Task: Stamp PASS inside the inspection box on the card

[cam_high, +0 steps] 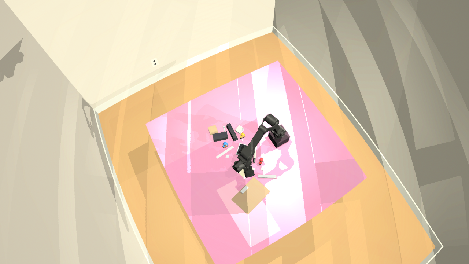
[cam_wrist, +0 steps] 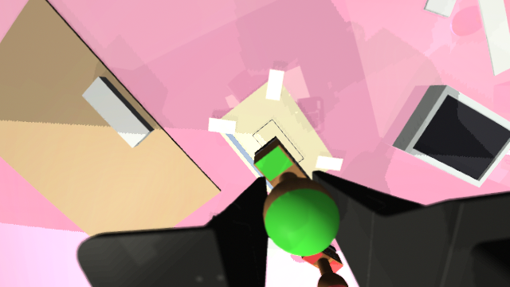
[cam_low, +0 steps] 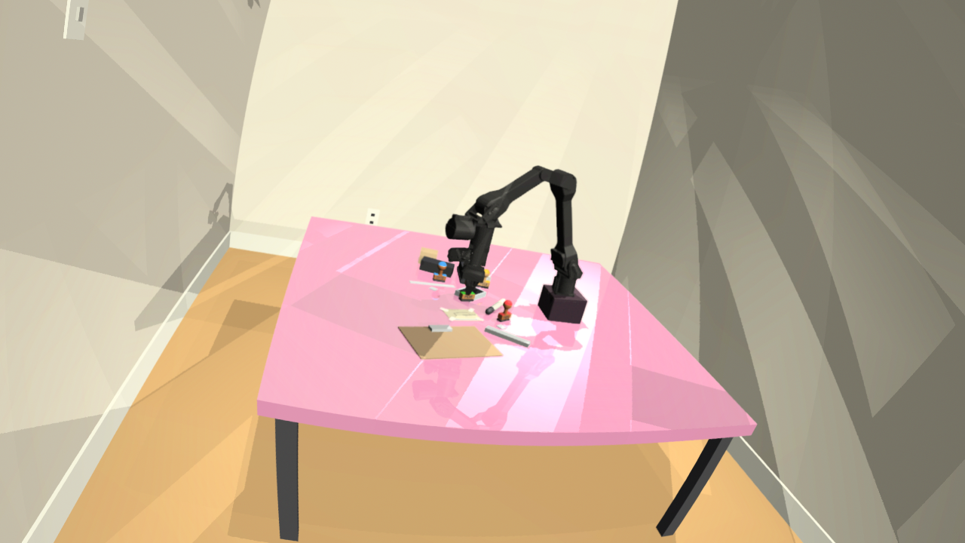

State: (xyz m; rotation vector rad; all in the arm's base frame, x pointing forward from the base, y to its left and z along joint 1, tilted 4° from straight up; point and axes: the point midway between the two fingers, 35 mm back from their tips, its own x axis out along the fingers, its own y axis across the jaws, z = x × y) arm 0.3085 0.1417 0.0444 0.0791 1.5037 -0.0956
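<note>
The cream card lies 7 cm below my gripper tip. Round my gripper tip: grey bar 12 cm behind, 10 cm to the left, 6 cm below; then red-knobbed stamp 12 cm behind, 5 cm below, 2 cm to the right; then black ink pad 16 cm to the right, 7 cm below, 3 cm behind.
</note>
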